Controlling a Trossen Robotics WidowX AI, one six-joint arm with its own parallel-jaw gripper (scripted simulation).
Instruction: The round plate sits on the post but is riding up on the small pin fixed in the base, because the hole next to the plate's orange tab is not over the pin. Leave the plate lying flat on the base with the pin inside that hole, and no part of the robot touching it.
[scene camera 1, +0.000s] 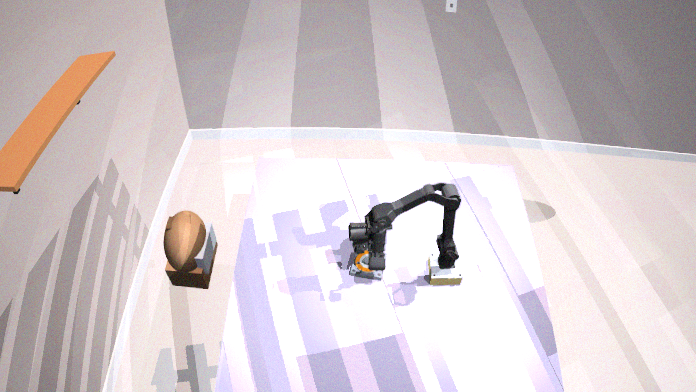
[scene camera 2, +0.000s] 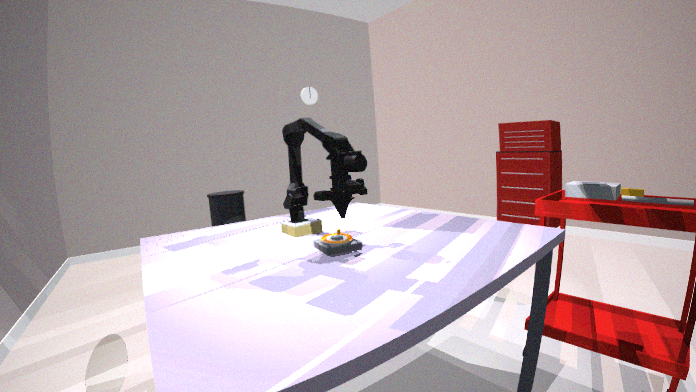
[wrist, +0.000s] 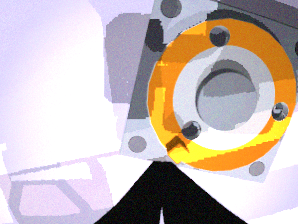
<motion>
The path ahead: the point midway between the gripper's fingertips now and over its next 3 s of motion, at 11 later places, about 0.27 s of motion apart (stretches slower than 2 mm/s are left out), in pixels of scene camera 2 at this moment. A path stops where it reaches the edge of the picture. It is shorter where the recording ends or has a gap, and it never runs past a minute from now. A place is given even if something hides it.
My gripper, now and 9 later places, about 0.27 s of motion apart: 343, 218; 343, 226; 343, 230; 341, 230; 338, 230; 337, 230; 335, 231; 333, 228; 333, 222; 333, 220
</motion>
